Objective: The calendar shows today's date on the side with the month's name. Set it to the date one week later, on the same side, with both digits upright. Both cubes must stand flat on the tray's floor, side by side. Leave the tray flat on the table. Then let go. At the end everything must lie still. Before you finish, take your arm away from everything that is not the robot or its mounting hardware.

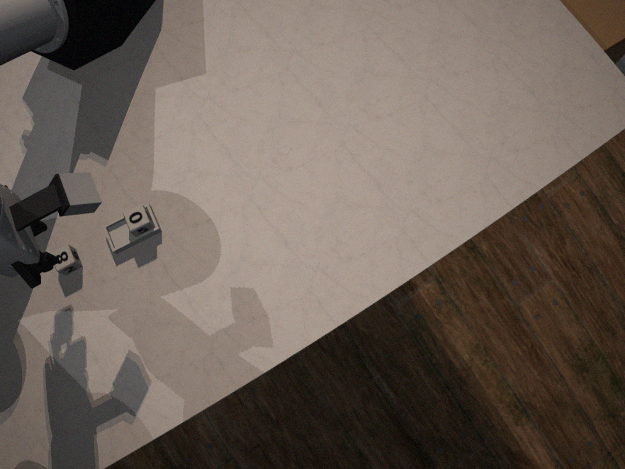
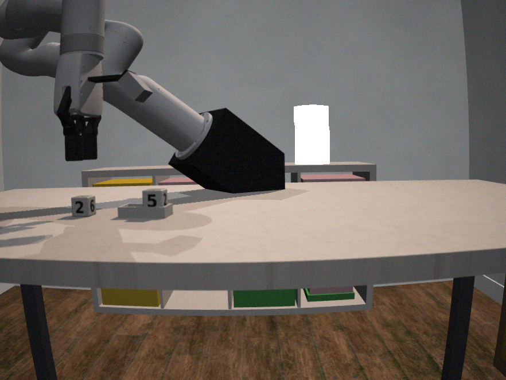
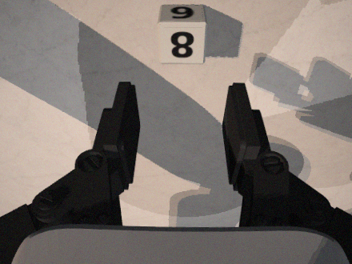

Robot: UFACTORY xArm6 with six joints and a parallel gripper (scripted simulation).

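The white cube is 9 cm below my hand. From my hand the other things lie so: grey tray (4 cm ahead, 10 cm to the left, 10 cm below).
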